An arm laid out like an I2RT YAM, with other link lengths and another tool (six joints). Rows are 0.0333 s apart.
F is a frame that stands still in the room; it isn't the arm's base.
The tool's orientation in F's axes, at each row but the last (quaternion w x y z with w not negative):
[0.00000 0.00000 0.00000 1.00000]
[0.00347 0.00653 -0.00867 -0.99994]
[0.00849 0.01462 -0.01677 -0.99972]
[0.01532 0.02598 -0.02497 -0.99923]
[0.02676 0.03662 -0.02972 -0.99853]
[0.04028 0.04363 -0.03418 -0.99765]
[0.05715 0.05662 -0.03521 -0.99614]
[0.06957 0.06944 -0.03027 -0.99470]
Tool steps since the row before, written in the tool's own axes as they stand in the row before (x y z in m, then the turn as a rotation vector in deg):
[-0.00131 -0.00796 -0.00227 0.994 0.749 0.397]
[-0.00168 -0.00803 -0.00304 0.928 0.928 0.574]
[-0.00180 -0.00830 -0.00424 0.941 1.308 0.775]
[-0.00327 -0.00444 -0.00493 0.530 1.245 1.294]
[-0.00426 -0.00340 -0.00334 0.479 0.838 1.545]
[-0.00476 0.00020 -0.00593 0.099 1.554 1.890]
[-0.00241 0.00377 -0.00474 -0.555 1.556 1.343]
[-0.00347 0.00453 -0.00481 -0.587 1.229 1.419]
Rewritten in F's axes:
[0.00131 0.00796 -0.00227 -0.994 -0.749 0.397]
[0.00166 0.00799 -0.00316 -0.929 -0.924 0.578]
[0.00179 0.00818 -0.00446 -0.942 -1.298 0.791]
[0.00339 0.00429 -0.00498 -0.561 -1.196 1.327]
[0.00432 0.00343 -0.00323 -0.550 -0.773 1.555]
[0.00527 -0.00019 -0.00548 -0.148 -1.431 1.981]
[0.00335 -0.00375 -0.00415 0.562 -1.391 1.511]
[0.00470 -0.00423 -0.00397 0.539 -1.059 1.567]

